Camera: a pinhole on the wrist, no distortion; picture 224 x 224 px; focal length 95.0 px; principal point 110.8 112.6 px. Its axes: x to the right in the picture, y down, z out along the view. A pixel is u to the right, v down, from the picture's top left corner.
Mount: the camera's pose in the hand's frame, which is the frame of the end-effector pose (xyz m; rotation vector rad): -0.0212 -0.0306 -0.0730 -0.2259 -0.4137 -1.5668
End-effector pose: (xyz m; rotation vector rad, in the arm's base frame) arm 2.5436 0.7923 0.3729 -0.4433 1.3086 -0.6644
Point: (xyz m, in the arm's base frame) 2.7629 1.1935 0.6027
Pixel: 96.0 32.3
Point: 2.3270 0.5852 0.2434
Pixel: behind the camera
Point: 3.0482 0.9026 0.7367
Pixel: 155.8 83.9
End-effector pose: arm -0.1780 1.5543 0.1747 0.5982 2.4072 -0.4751
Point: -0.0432 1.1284 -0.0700
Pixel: 206.4 115.8
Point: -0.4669 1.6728 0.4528
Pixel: behind the camera
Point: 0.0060 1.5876 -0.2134
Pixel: 102.0 152.3
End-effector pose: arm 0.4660 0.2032 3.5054 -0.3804 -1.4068 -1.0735
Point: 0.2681 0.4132 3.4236
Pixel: 167.6 95.4
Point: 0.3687 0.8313 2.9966
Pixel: 135.5 15.7
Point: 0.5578 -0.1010 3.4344
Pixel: behind the camera
